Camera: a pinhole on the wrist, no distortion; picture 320 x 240 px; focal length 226.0 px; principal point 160.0 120.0 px. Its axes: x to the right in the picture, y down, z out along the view. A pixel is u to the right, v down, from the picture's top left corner.
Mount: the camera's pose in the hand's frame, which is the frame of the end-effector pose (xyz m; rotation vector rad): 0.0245 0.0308 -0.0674 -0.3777 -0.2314 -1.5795
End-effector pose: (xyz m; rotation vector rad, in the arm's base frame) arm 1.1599 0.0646 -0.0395 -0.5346 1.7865 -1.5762
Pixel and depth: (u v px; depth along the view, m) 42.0 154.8 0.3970
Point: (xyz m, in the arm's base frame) 1.2781 -0.1063 -0.4331
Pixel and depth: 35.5 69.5 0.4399
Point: 1.4191 -0.0161 -0.4549
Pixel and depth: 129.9 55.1 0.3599
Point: 1.4016 -0.0433 -0.2471
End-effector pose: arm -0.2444 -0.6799 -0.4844 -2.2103 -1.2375 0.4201
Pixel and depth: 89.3 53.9 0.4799
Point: -0.2110 -0.7776 -0.9639
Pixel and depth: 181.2 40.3 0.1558
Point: -0.2446 -0.6975 -0.6007
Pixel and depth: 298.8 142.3 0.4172
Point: -0.4397 -0.4389 -0.7769
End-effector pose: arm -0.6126 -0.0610 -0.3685 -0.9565 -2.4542 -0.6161
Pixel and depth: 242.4 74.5 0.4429
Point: -0.6544 0.1836 -0.6992
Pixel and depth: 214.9 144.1 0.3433
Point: -0.6815 0.1911 -0.5230
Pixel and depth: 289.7 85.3 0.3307
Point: -0.7000 0.0989 -0.6243
